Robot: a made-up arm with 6 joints.
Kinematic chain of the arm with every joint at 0, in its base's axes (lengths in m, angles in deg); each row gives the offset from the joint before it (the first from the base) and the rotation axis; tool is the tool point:
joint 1: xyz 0 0 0.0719 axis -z
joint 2: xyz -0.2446 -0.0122 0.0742 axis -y
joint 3: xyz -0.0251 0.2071 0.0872 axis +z
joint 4: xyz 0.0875 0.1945 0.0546 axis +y
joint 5: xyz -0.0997 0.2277 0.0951 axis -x
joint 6: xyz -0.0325 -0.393 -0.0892 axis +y
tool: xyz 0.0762 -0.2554 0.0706
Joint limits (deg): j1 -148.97..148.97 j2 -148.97..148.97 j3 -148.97..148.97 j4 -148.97..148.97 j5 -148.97..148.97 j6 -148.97..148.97
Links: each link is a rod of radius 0.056 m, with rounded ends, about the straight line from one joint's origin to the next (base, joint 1, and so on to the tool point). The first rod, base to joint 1, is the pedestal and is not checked.
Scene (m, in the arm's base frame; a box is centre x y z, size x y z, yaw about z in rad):
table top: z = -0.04
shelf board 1: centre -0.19 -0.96 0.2 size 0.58 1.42 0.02 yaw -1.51
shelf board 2: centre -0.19 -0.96 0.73 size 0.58 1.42 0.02 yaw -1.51
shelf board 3: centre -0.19 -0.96 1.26 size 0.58 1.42 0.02 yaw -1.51
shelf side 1: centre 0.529 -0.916 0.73 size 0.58 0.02 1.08 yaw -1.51
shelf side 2: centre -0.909 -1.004 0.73 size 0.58 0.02 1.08 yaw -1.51
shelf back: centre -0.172 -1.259 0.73 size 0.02 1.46 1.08 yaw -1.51
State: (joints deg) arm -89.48 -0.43 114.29 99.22 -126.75 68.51
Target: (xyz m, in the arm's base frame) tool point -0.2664 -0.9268 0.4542
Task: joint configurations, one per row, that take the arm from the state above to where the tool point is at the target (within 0.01 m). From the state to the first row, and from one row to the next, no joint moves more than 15 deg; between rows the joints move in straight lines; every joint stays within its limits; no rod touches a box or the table.
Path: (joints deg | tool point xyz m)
1: -77.60 -1.88 110.22 99.17 -120.86 67.19 | 0.1641 -1.0333 0.4118
2: -65.73 -3.32 106.14 99.12 -114.96 65.86 | -0.0615 -1.0049 0.4343
3: -53.85 -4.77 102.07 99.07 -109.07 64.54 | -0.2665 -0.9268 0.4542

